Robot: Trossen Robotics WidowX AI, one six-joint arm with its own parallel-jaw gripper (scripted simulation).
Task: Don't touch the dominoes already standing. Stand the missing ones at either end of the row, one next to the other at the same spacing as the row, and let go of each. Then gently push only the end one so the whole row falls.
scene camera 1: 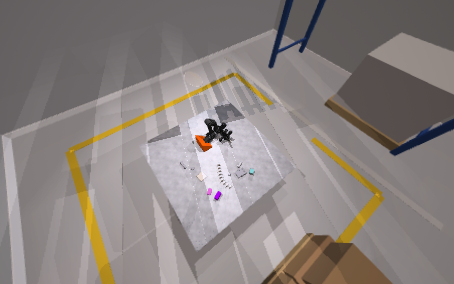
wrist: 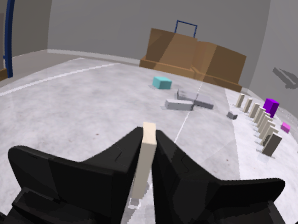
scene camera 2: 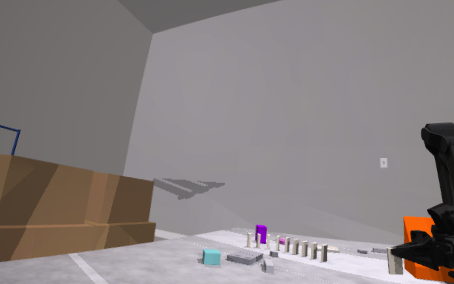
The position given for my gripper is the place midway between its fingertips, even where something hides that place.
Scene:
My gripper (scene camera 2: 390, 251) holds a domino (wrist: 148, 146).

